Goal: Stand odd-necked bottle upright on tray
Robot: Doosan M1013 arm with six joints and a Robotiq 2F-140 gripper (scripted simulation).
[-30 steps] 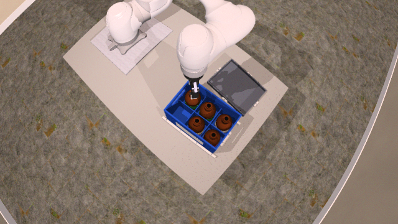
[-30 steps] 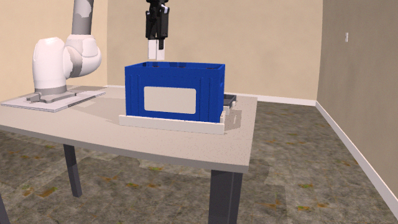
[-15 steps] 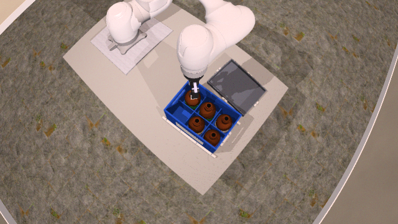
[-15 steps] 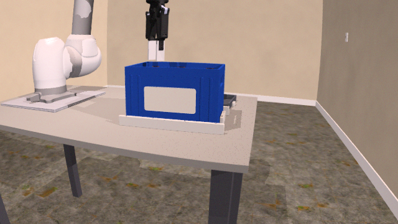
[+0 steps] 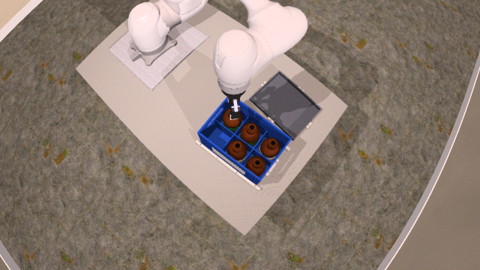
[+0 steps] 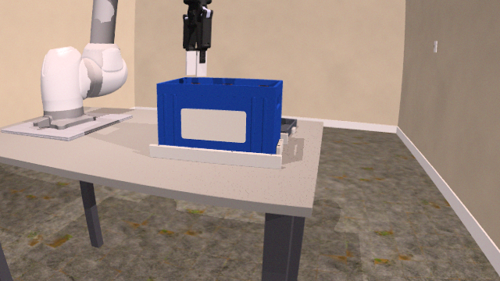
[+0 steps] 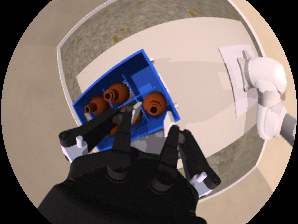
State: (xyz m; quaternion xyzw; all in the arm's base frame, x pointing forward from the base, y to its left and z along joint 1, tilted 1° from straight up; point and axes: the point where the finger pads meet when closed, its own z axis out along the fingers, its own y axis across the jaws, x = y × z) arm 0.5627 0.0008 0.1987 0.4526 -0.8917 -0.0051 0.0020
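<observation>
Right now my hand is 90 mm short of the crate, 30 mm to the left of it and 130 mm above it. Also, from my hand: bottle (190 mm ahead, 60 mm to the right, 130 mm below); then dark grey tray (90 mm ahead, 230 mm to the left, 200 mm below).
</observation>
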